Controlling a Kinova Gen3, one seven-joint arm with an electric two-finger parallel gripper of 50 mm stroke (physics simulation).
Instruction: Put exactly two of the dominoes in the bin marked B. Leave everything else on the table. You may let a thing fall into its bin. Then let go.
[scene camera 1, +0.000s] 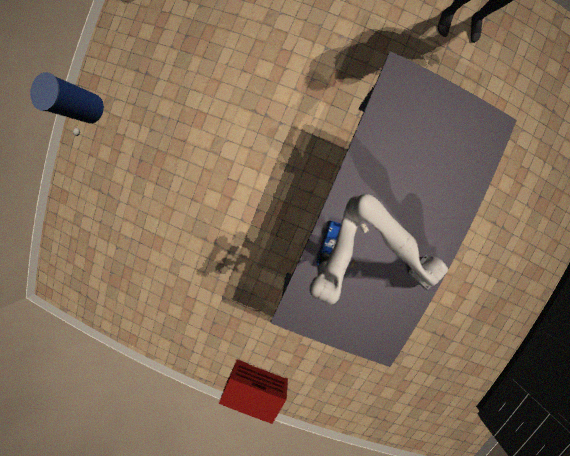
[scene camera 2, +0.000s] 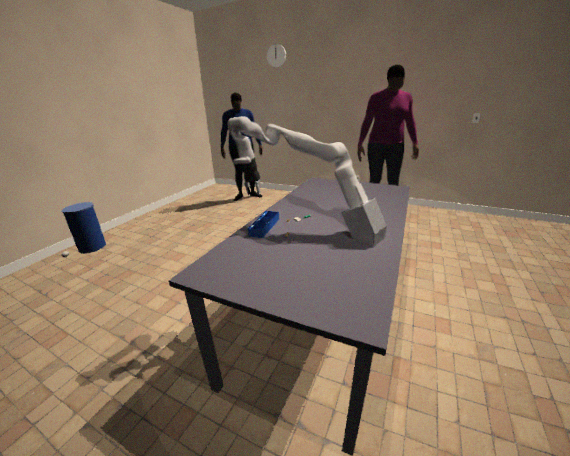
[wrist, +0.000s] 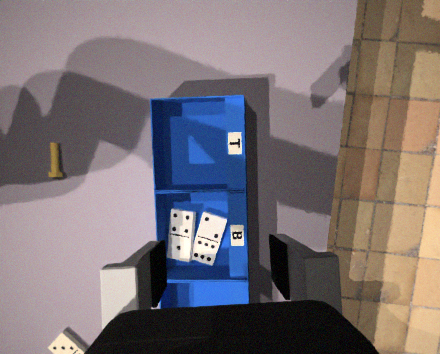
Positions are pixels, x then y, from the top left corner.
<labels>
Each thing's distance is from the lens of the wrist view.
my gripper (wrist: 218, 260): 19 cm
blue bin tray (wrist: 199, 150): 38 cm
</labels>
